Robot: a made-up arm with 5 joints. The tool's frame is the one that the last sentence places. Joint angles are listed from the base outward.
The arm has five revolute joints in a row. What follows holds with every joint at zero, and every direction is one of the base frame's. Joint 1 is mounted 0.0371 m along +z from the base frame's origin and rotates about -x. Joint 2 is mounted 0.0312 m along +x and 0.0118 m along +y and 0.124 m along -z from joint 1 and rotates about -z. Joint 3 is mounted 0.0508 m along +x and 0.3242 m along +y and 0.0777 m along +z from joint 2 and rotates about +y. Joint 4 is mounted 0.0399 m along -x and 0.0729 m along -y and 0.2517 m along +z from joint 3 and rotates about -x. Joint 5 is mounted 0.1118 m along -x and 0.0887 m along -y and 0.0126 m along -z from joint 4 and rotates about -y. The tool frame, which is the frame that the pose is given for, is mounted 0.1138 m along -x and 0.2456 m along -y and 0.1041 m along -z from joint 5; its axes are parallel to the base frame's.
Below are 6 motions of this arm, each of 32 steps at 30 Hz.
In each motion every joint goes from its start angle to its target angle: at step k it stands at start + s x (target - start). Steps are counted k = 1, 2, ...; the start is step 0. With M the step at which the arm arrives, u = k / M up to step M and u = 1 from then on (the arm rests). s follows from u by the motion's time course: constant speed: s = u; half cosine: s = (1 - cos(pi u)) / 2; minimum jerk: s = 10 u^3 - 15 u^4 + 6 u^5.
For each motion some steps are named. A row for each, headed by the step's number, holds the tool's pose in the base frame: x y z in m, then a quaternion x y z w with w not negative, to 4 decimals.
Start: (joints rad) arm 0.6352 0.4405 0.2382 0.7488 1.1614
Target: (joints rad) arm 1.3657 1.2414 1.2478 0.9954 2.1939
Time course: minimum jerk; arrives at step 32
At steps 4, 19, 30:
4: 0.0293 0.1212 0.3618 -0.6196 -0.3085 0.1541 0.7052
19: 0.2349 0.0799 0.4493 -0.7078 -0.2669 0.1766 0.6298
30: 0.2342 0.0156 0.5315 -0.7104 -0.3290 0.1766 0.5966

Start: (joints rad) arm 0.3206 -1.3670 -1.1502 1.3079 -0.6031
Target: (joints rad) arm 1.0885 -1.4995 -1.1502 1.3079 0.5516
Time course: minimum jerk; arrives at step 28
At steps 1, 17, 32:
1: -0.2172 -0.5411 0.1187 -0.3060 -0.3877 0.1844 0.8497
17: -0.0608 -0.3785 0.3989 -0.3345 -0.5794 0.4895 0.5593
32: -0.0145 -0.2376 0.4782 -0.2776 -0.5959 0.6240 0.4225

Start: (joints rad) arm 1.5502 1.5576 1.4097 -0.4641 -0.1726
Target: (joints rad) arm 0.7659 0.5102 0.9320 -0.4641 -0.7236
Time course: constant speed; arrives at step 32
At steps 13, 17, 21, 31, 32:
13: 0.0096 0.2379 0.1064 0.1526 0.1381 -0.6351 0.7445
17: 0.0001 0.2337 0.1272 0.1499 0.2249 -0.6056 0.7485
21: -0.0107 0.2256 0.1497 0.1474 0.3094 -0.5665 0.7494
31: -0.0390 0.1847 0.2089 0.1385 0.5018 -0.4296 0.7379
32: -0.0416 0.1789 0.2147 0.1373 0.5190 -0.4131 0.7356

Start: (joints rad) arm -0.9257 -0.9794 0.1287 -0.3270 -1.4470
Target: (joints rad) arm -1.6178 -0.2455 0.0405 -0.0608 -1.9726
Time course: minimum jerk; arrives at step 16
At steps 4, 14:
4: -0.0061 -0.2931 -0.0001 0.0895 0.4271 0.6686 0.6021
14: -0.0792 -0.3198 -0.0857 0.3189 0.5132 0.6694 0.4322

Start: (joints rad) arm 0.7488 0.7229 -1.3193 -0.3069 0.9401
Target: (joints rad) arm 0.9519 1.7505 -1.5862 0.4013 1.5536
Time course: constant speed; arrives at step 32
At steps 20, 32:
20: -0.0882 -0.0256 -0.1071 0.6624 0.6988 -0.2076 0.1727
32: -0.0356 0.0579 -0.2165 0.7813 0.4234 -0.2152 0.4049

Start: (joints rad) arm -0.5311 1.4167 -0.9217 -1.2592 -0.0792
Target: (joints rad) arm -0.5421 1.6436 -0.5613 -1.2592 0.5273
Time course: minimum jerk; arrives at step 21
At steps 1, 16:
1: 0.2739 0.2376 -0.1992 0.3663 -0.4970 -0.4104 0.6711
16: 0.3320 0.1764 -0.1561 0.2379 -0.5549 -0.6521 0.4585

